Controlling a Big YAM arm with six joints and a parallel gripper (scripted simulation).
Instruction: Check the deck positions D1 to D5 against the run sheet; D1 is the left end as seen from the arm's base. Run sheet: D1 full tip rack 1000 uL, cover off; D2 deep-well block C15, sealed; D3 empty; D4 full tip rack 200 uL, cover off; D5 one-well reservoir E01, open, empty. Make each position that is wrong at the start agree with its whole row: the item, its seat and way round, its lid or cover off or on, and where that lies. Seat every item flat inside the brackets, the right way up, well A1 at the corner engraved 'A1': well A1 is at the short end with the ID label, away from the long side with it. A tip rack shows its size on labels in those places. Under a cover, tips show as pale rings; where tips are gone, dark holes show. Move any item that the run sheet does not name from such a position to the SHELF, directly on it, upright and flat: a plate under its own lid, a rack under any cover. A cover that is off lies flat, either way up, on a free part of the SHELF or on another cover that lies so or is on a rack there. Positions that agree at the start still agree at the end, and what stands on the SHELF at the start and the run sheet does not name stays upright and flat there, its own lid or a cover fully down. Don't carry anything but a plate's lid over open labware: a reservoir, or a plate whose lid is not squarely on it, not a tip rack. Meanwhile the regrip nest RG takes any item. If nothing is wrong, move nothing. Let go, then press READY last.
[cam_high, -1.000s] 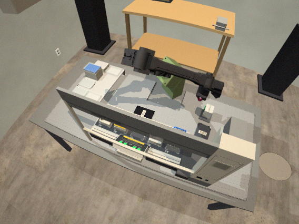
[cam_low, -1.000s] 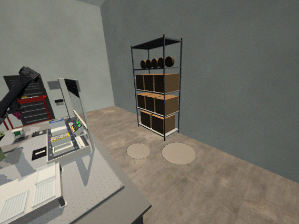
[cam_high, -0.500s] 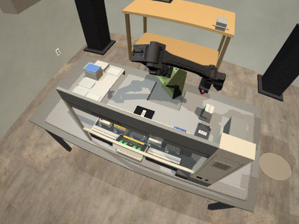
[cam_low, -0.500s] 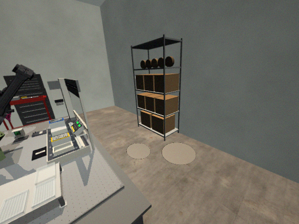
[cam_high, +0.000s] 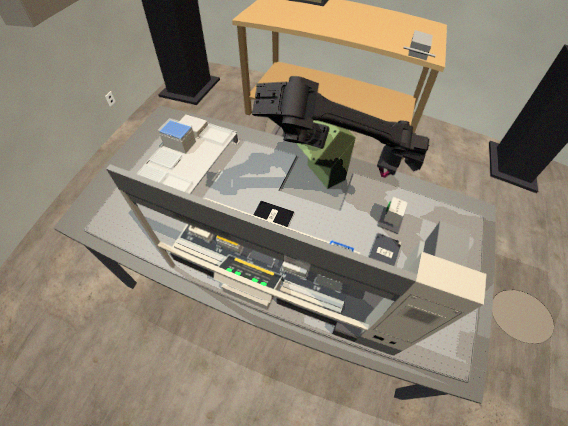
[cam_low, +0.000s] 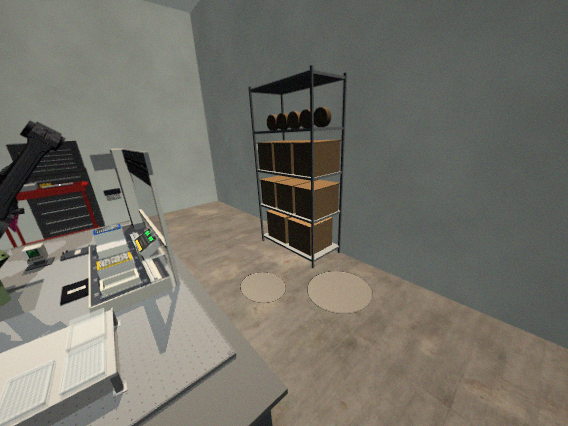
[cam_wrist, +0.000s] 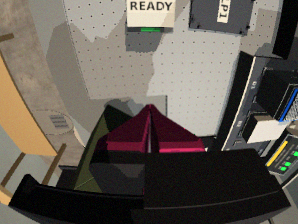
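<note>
Now: the button box 17 cm below my hand, 7 cm to the left of it and 1 cm ahead of it. Also, from my hand: yellow-labelled tip rack (43 cm to the right, 34 cm ahead, 13 cm below); then blue-labelled rack (34 cm ahead, 11 cm below, 6 cm to the right); then black regrip nest (36 cm to the right, 23 cm below, 17 cm ahead).
</note>
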